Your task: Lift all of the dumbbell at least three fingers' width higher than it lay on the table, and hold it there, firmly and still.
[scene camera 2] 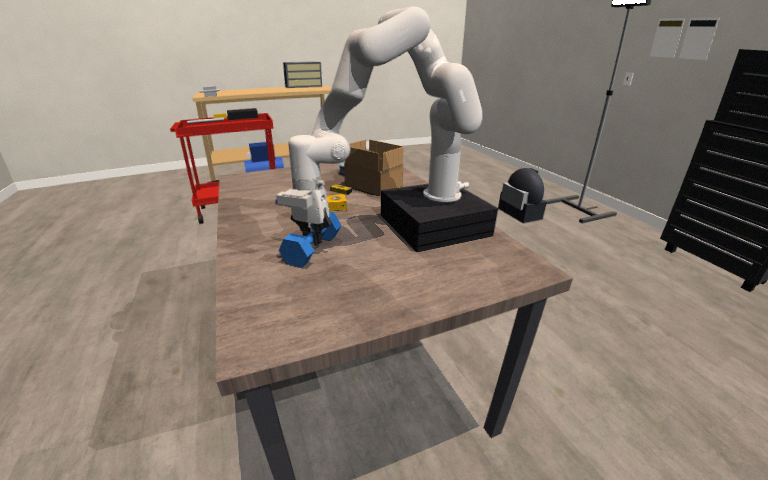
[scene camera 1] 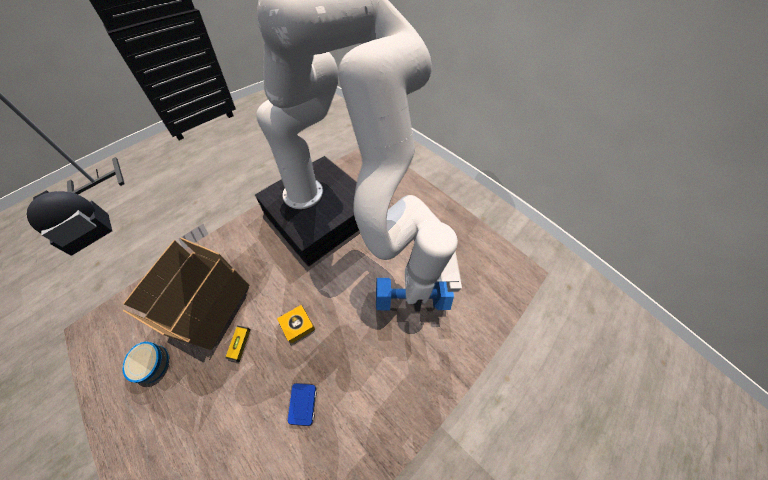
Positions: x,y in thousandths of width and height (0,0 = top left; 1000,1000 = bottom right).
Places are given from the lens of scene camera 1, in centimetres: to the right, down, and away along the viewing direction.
yellow square box (scene camera 1: 385,676): -23, 22, 61
round blue-rimmed tin (scene camera 1: 191,755): -60, 31, 51
cardboard box (scene camera 1: 266,643): -42, 16, 53
blue dumbbell (scene camera 1: 502,611): 0, 14, 62
The marked spots on the yellow square box and the round blue-rimmed tin are 39 cm apart.
